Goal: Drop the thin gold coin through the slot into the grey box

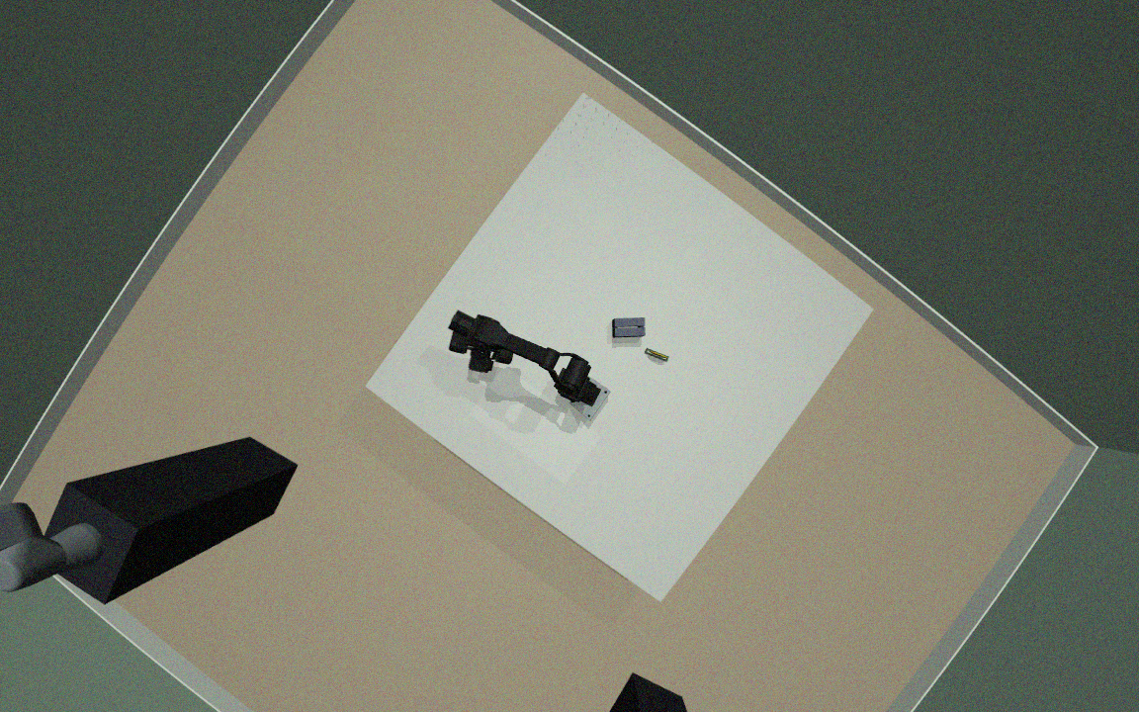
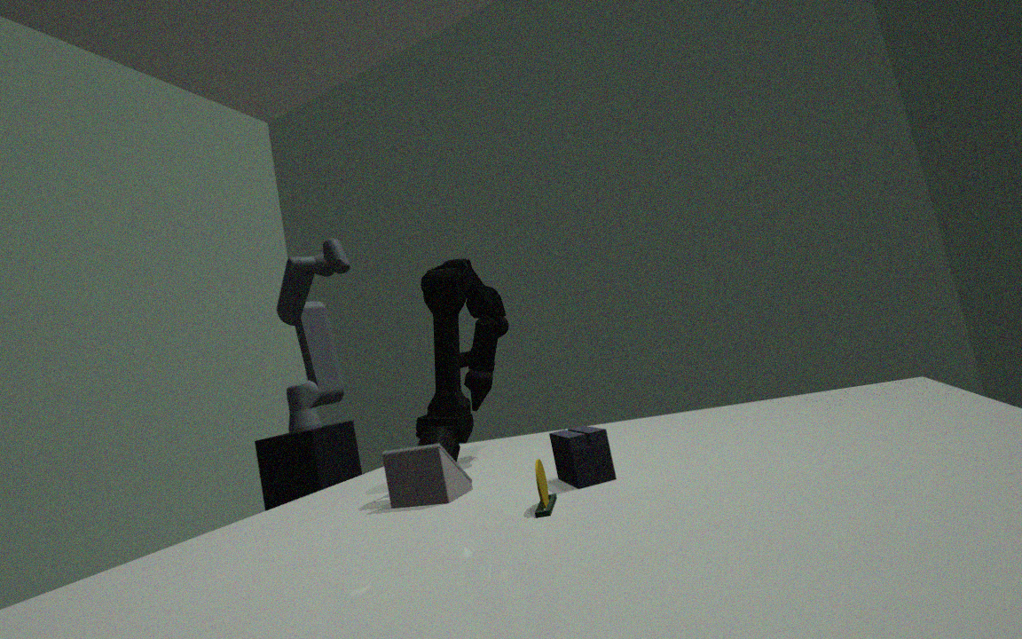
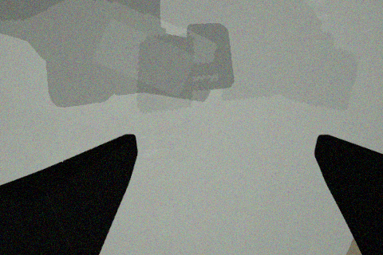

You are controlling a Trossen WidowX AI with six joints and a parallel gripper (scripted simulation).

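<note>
Now: gripper tip 28 cm short of the thin gold coin, 52 cm to the left of it and 9 cm above it.
</note>
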